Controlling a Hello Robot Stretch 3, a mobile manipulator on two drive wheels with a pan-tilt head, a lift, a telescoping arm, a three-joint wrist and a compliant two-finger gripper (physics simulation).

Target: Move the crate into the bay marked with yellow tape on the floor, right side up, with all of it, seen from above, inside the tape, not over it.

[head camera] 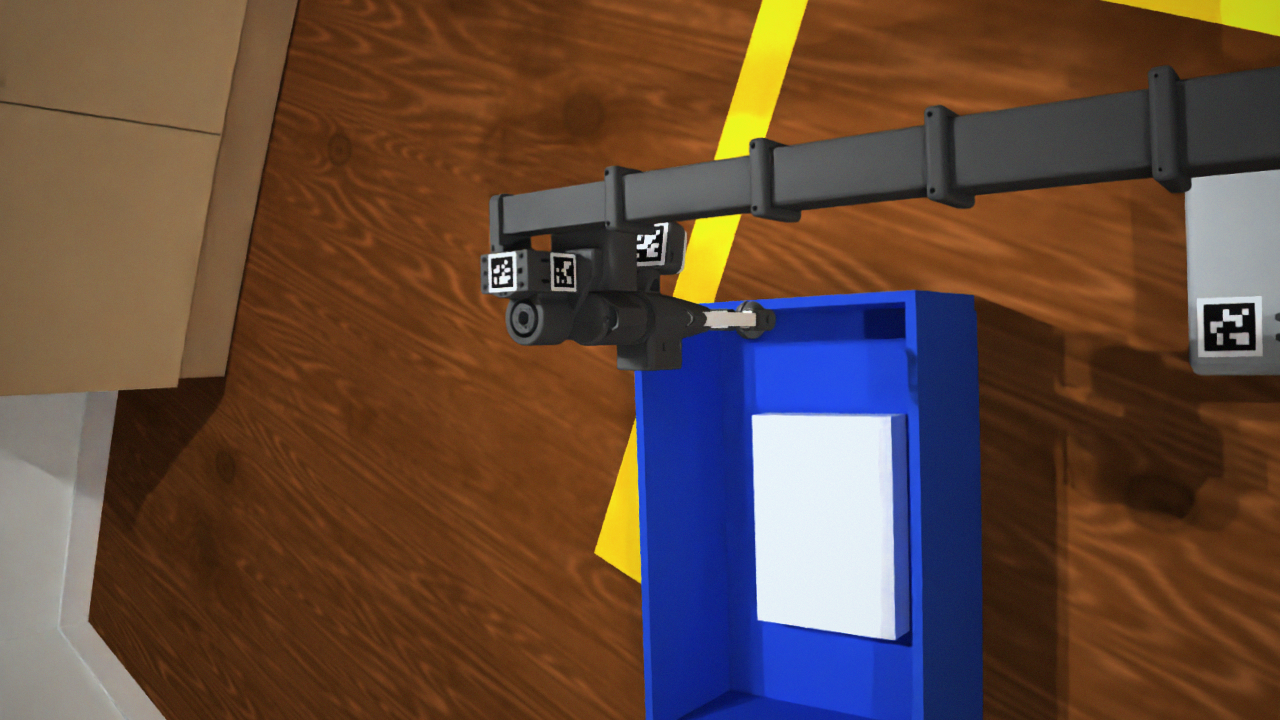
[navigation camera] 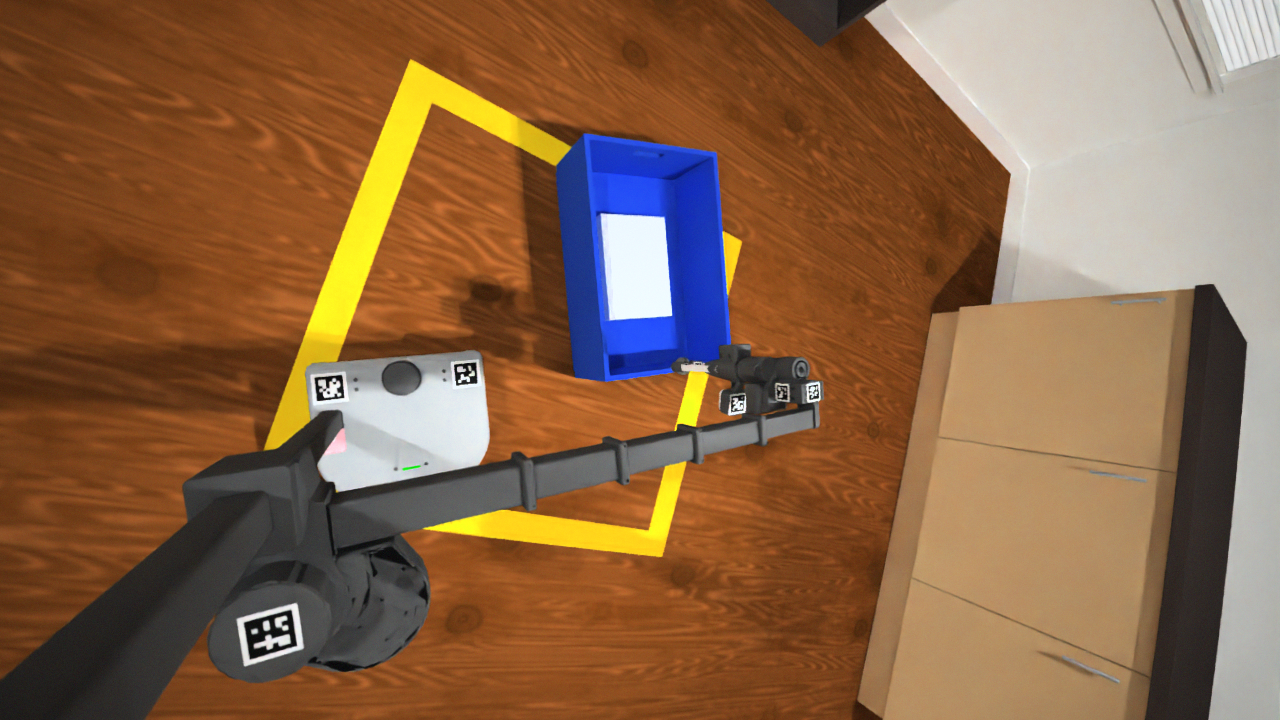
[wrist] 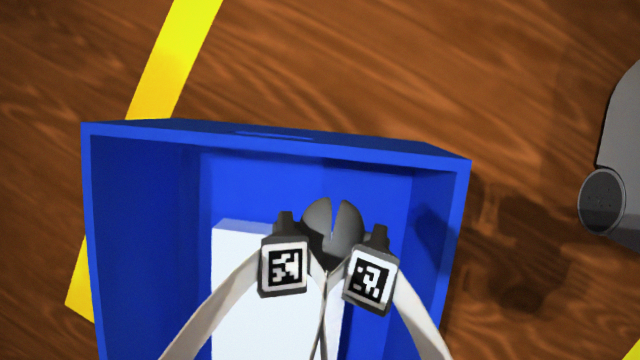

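Pixels of known places: gripper, fingertip midpoint: (head camera: pixel 758 320) (navigation camera: pixel 678 365) (wrist: pixel 331 226); robot's base, origin of the base link: (navigation camera: pixel 400 376).
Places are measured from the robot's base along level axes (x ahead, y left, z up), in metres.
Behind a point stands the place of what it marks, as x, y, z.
The blue crate (head camera: pixel 947 501) @(0.200, -0.442, 0.131) (navigation camera: pixel 579 268) @(0.241, -0.442, 0.115) (wrist: pixel 260 185) @(0.043, -0.690, 0.018) stands right side up, open at the top, with a flat white block (head camera: pixel 823 519) @(0.247, -0.638, 0.071) (navigation camera: pixel 637 266) @(0.254, -0.640, 0.071) (wrist: pixel 260 310) @(0.232, -0.665, 0.071) inside. In the navigation camera it overlaps the upper-right corner of the yellow tape (head camera: pixel 760 71) @(-0.405, -0.758, 0.000) (navigation camera: pixel 360 241) @(0.324, 0.056, 0.001) (wrist: pixel 172 55) @(-0.150, -0.859, 0.000) and hides part of it. Part of the crate is cut off in the head and wrist views. My gripper (head camera: pixel 758 319) @(-0.022, -0.565, 0.364) (navigation camera: pixel 682 366) @(-0.022, -0.565, 0.364) (wrist: pixel 331 226) @(-0.022, -0.565, 0.364) is shut and empty, its fingertips almost together. It hangs over the crate's end nearest my arm; its exact height above the rim is hard to tell.
My base (head camera: pixel 1230 241) @(-0.088, -0.128, 0.159) (navigation camera: pixel 402 438) @(-0.125, 0.011, 0.160) overlaps the tape's left side in the navigation camera. My extended arm (head camera: pixel 850 179) @(-0.097, -0.293, 0.720) (navigation camera: pixel 572 468) @(-0.098, -0.168, 0.723) crosses the bay. A wooden cabinet (head camera: pixel 107 223) @(-0.281, -2.093, 0.371) (navigation camera: pixel 1047 385) @(-0.248, -2.106, 0.513), a pale wall (head camera: pixel 35 501) @(0.402, -3.032, 0.194) (navigation camera: pixel 1118 223) @(0.412, -3.036, 0.489) and dark furniture (navigation camera: pixel 819 16) @(1.186, -1.483, 0.090) stand beyond the crate.
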